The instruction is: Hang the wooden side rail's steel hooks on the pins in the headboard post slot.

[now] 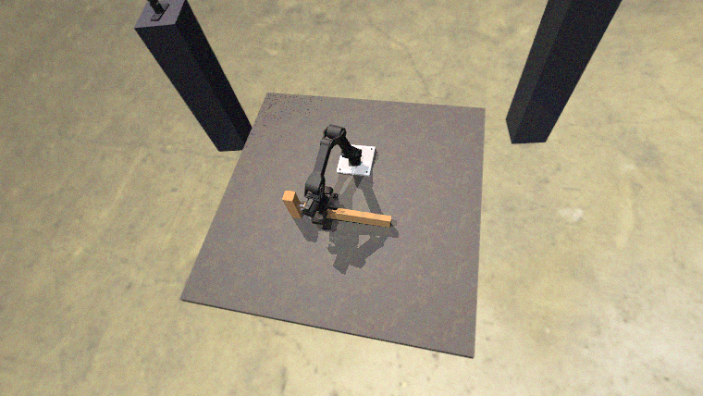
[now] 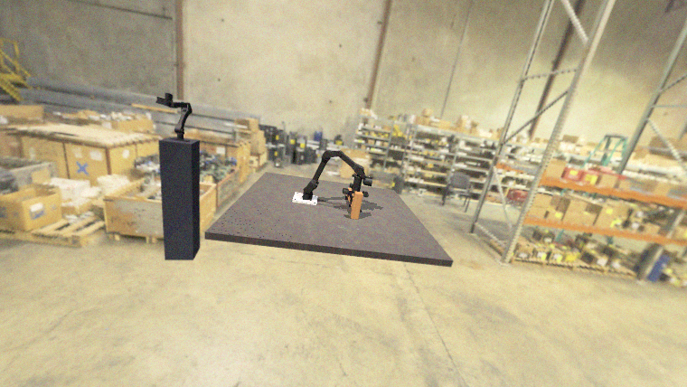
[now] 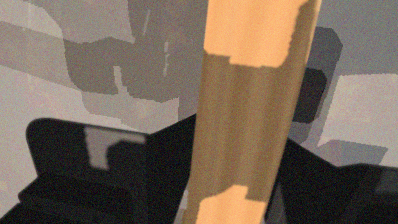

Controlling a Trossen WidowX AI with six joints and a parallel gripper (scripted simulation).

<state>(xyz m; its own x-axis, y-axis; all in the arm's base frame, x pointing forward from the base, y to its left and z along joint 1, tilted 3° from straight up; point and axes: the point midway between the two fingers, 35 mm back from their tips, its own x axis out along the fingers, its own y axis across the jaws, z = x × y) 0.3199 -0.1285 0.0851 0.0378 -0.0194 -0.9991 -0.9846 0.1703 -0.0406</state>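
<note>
Right now the wooden headboard post is 150 mm to the right of my gripper tip, 40 mm above it and 30 mm behind it.
</note>
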